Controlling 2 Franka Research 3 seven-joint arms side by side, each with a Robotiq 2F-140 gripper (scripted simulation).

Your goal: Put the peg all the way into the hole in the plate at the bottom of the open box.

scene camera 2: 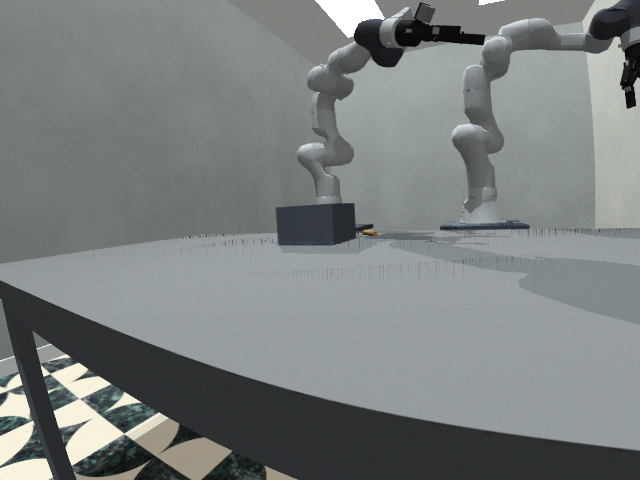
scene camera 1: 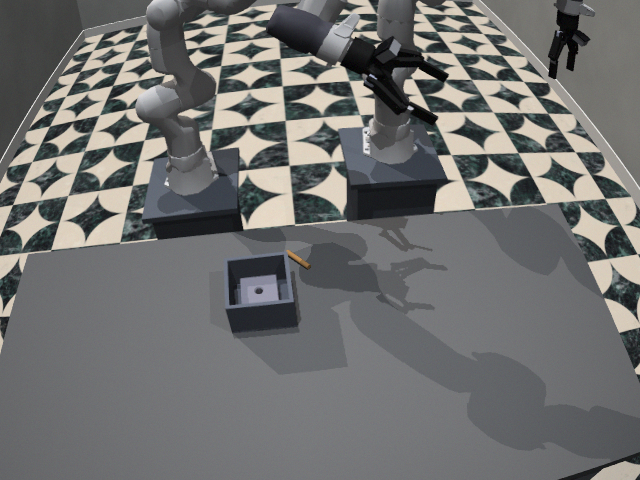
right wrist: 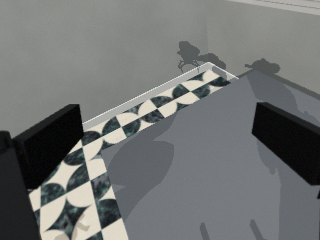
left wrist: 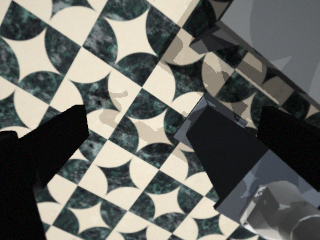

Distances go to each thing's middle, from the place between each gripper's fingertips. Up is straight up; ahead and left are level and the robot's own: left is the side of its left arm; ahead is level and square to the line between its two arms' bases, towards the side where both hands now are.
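Pale plate [scene camera 1: 262, 288]: 43 cm to the right of my right hand [scene camera 1: 441, 98], 6 cm ahead of it, 47 cm below it. Dark blue-grey box [scene camera 1: 279, 314]: far to the right of my right hand, a little ahead of it, far below it.
Pale plate: 1040 mm to the right of my left hand [scene camera 1: 561, 73], 410 mm ahead of it, 340 mm below it. Dark blue-grey box: far to the right of my left hand, far ahead of it, far below it.
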